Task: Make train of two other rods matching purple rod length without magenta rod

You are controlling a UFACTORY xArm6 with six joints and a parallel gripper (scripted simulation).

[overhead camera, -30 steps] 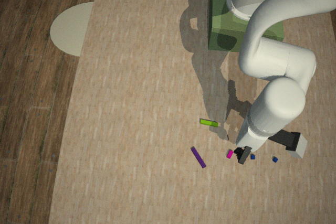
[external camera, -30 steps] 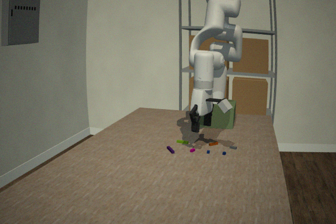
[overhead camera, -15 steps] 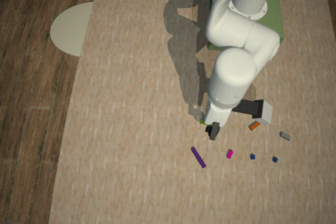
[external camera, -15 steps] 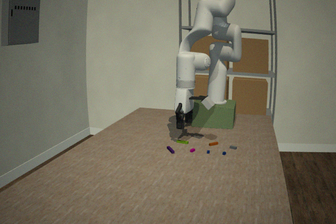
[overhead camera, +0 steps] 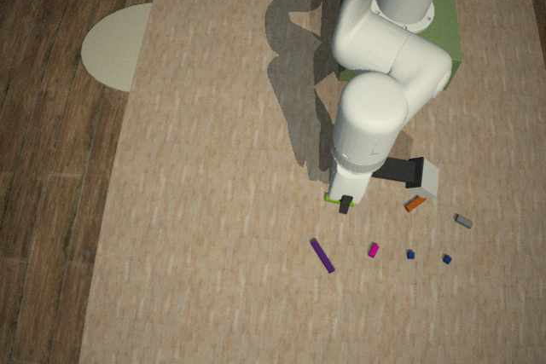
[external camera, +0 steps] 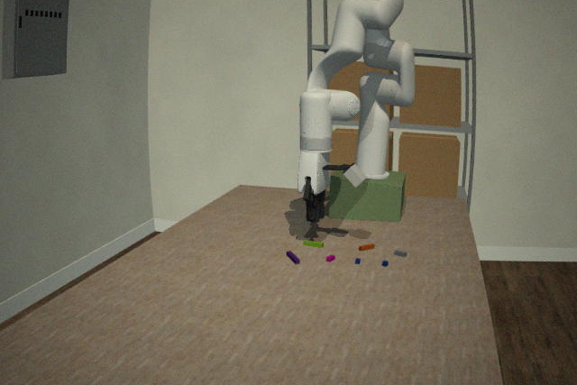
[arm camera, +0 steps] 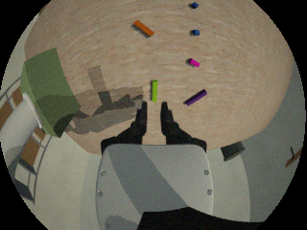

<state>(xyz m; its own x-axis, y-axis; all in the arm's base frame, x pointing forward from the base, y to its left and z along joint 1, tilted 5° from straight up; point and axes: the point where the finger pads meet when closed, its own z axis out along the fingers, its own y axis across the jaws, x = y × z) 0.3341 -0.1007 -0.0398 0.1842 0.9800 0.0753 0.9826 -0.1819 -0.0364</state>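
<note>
My gripper is now 80 mm above the lime rod. The rest, counted from my hand: purple rod 100 mm ahead, 30 mm to the right, 80 mm below; then magenta rod 90 mm ahead, 60 mm to the left, 80 mm below; then orange rod 130 mm to the left, 80 mm below.
</note>
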